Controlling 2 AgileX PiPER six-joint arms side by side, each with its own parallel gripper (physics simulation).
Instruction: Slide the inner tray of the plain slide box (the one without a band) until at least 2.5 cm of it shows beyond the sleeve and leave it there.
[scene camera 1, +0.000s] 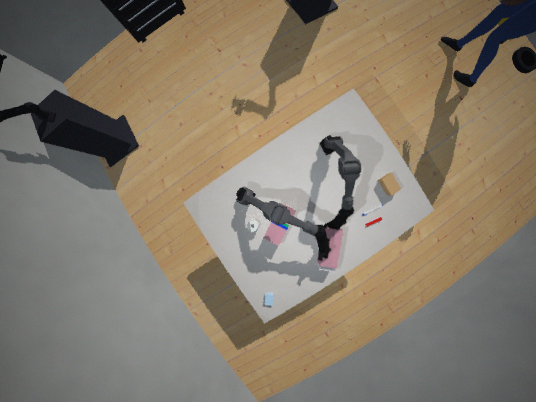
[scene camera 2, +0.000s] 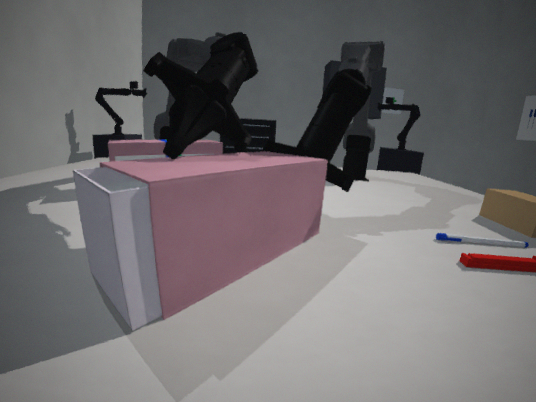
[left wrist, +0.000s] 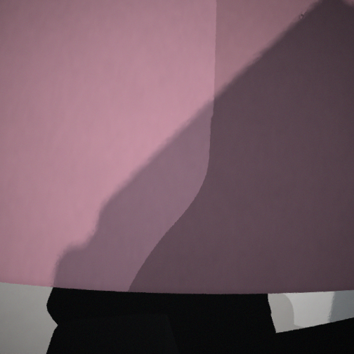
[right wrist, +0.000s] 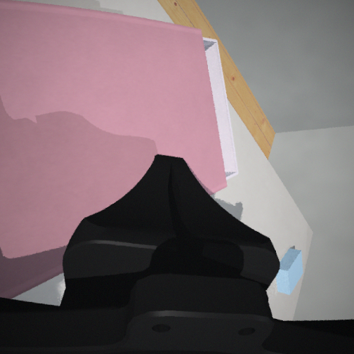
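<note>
The plain pink sleeve (scene camera 1: 336, 246) (scene camera 2: 240, 225) (left wrist: 90, 100) (right wrist: 100, 75) stands on the table. Its pale inner tray (scene camera 1: 326, 269) (scene camera 2: 135, 255) (right wrist: 220, 105) sticks out of the end nearest scene camera 2 by a short stretch, open at the top. My right gripper (scene camera 1: 324, 257) (scene camera 2: 172, 154) (right wrist: 166, 173) is shut and empty, its tips at the far long side of the sleeve near the top edge; contact cannot be told. My left gripper (left wrist: 160, 305) is shut at the opposite end of the box; its tips are hidden by the sleeve.
A second pink box (scene camera 1: 274, 235) (scene camera 2: 206, 147) with a blue and green band stands beyond. A light blue block (scene camera 1: 269, 300) (right wrist: 290, 272), a tan block (scene camera 1: 389, 184) (scene camera 2: 510, 207), a pen (scene camera 1: 372, 210) (scene camera 2: 485, 241), a red stick (scene camera 1: 373, 222) (scene camera 2: 500, 263) and a white round item (scene camera 1: 253, 225) are on the table.
</note>
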